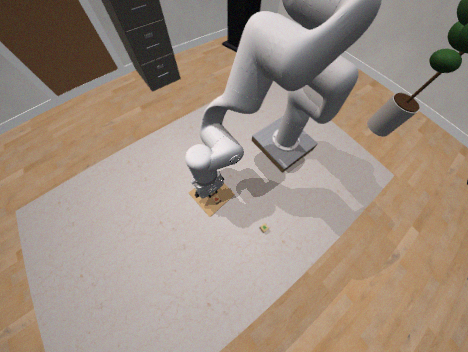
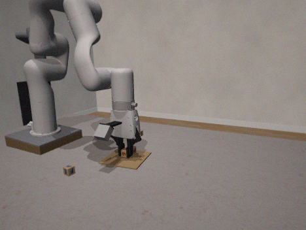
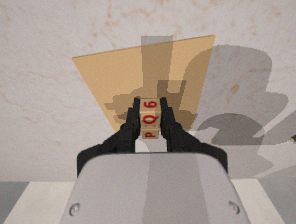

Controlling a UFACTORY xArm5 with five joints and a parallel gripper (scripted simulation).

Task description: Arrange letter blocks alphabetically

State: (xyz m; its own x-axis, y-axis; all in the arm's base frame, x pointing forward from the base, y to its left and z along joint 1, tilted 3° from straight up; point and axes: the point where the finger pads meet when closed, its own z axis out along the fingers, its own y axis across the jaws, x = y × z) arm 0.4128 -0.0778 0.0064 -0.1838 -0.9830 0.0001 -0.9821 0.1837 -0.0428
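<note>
Right now the tan mat is 3 cm below my hand. From my hand the other things lie so: blue-lettered block (13 cm behind, 15 cm to the right, 2 cm below).
</note>
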